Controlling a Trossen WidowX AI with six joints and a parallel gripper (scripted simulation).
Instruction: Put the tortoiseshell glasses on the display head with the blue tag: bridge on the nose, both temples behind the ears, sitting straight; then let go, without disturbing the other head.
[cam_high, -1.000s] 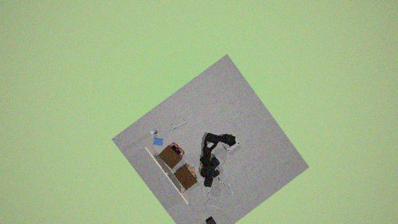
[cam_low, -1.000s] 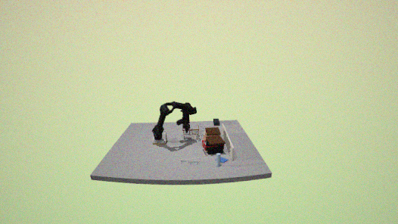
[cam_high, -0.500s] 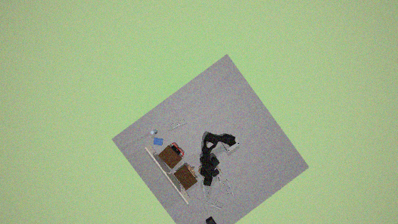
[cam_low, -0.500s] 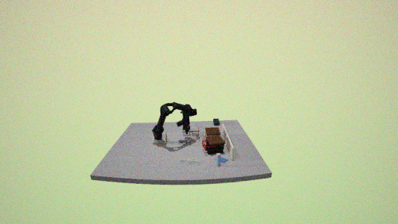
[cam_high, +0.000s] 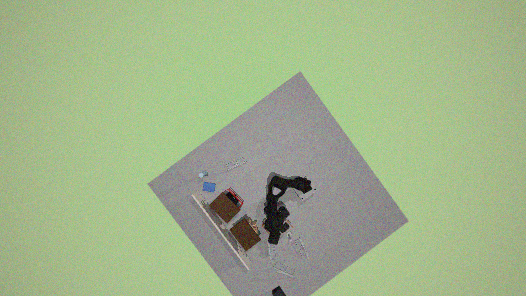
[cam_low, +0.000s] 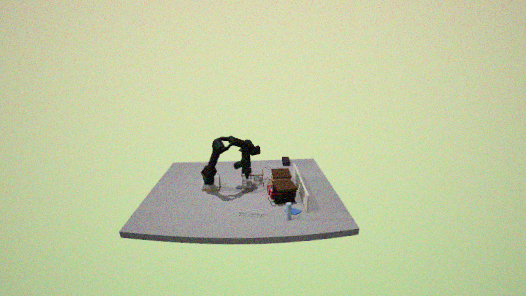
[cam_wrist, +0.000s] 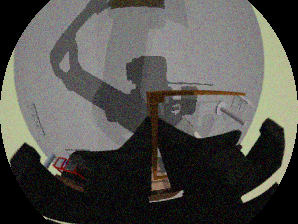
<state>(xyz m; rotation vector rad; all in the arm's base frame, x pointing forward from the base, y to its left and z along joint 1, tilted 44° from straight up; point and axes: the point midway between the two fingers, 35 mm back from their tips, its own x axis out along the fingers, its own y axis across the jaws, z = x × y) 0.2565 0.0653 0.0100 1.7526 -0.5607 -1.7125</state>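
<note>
Now: gripper tip 70 mm short of the white block, 80 mm to the right of it and 40 mm above it. From my gripper tip the other things lie so: blue tag 300 mm ahead, 370 mm to the right, 60 mm below; then white panel 350 mm ahead, 100 mm to the right, 10 mm below; then display head 200 mm ahead, 10 mm below.
</note>
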